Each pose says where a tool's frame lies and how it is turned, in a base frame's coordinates. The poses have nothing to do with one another.
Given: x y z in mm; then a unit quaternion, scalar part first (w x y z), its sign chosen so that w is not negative.
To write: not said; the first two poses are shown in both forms.
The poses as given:
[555 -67 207 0.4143 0.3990 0.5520 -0.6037]
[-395 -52 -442 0.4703 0.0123 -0.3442 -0.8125]
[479 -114 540 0.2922 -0.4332 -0.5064 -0.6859]
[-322 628 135 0.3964 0.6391 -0.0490 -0.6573]
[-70 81 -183 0.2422 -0.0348 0.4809 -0.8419]
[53 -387 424 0.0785 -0.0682 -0.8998 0.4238]
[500 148 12 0.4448 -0.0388 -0.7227 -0.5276]
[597 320 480 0.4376 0.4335 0.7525 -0.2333]
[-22 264 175 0.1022 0.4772 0.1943 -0.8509]
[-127 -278 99 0.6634 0.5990 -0.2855 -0.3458]
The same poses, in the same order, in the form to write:
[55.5 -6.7 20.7 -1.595 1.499 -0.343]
[-39.5 -5.2 -44.2 2.131 0.703 2.060]
[47.9 -11.4 54.0 1.266 1.459 2.681]
[-32.2 62.8 13.5 -2.675 1.392 0.619]
[-7.0 8.1 -18.3 -1.218 1.006 -1.363]
[5.3 -38.7 42.4 -1.830 2.250 -1.678]
[50.0 14.8 1.2 2.218 1.618 2.325]
[59.7 32.0 48.0 -1.012 2.104 0.033]
[-2.2 26.4 17.5 -2.635 1.083 -0.267]
[-12.7 -27.8 9.9 -2.496 1.451 1.535]

